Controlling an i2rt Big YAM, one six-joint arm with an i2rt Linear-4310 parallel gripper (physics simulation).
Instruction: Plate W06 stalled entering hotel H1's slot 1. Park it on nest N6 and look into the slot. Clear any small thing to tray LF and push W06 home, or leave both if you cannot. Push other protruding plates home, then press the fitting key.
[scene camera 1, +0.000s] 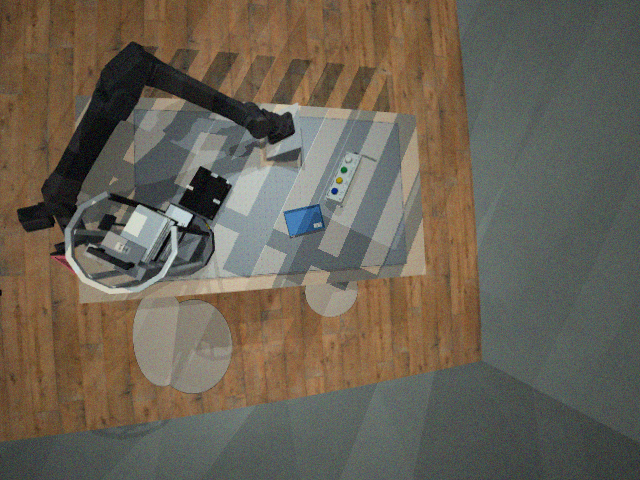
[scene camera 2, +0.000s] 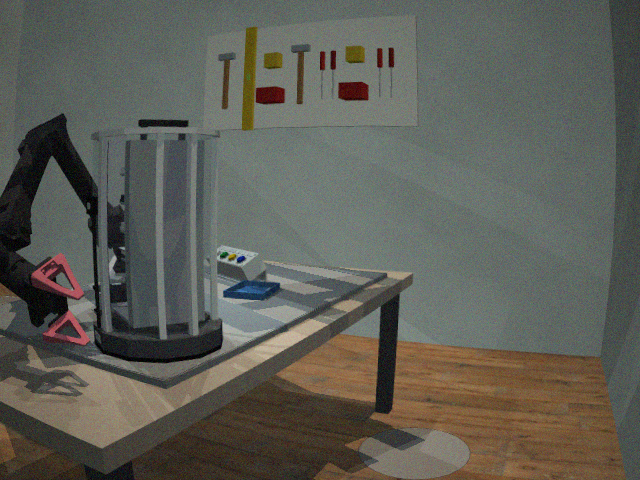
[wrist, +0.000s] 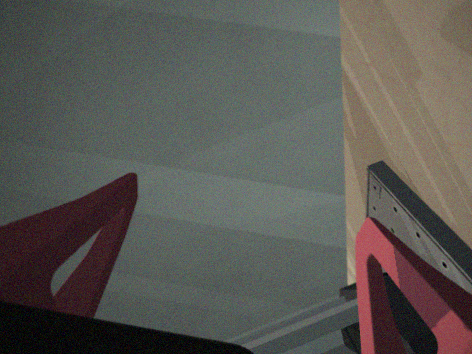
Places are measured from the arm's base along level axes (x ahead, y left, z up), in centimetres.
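Pixels of known places: gripper, between the fingertips: (scene camera 1: 91, 266) (scene camera 2: 84, 321) (wrist: 250, 206); arm's base, origin of its link: (scene camera 1: 281, 129).
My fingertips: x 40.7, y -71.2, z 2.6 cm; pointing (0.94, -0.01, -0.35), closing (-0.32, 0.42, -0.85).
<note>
Ahead of a thing's pixels: the offset from my fingertips to its top centre. "pt": to the spot under its first point.
My gripper (scene camera 2: 85, 320) (wrist: 250, 206) is open and empty, its pink fingers wide apart. It is outside the tall round cage @(dx -3.5, dy +25.5, dz +30.4 cm) (scene camera 1: 69, 235) (scene camera 2: 161, 232), on its left side in the second scene view. Inside the cage stands a grey rack (scene camera 1: 147, 227) (scene camera 2: 142, 232) with light plates; their labels, slots and any stalled or protruding plate cannot be told. A black square nest @(dx -20.3, dy +38.8, dz -2.7 cm) (scene camera 1: 206, 193) with white tabs lies beside the cage. A blue tray @(dx -4.4, dy +75.2, dz -8.6 cm) (scene camera 1: 302, 221) (scene camera 2: 251, 290) and a key panel @(dx -18.6, dy +94.8, dz -1.9 cm) (scene camera 1: 350, 167) (scene camera 2: 248, 264) with coloured buttons are farther right. Which tray or nest these are is unreadable.
The arm's base (scene camera 1: 279, 129) is at the table's far edge, and the arm bends round to the cage. In the wrist view, cage bars @(pt dx +5.7, dy +18.7, dz -1.5 cm) (wrist: 300, 320) show low between the fingers, and the mat's corner @(pt dx +3.3, dy +8.8, dz -10.7 cm) (wrist: 420, 215) shows behind the right finger. A tool board (scene camera 2: 315, 113) hangs on the wall.
</note>
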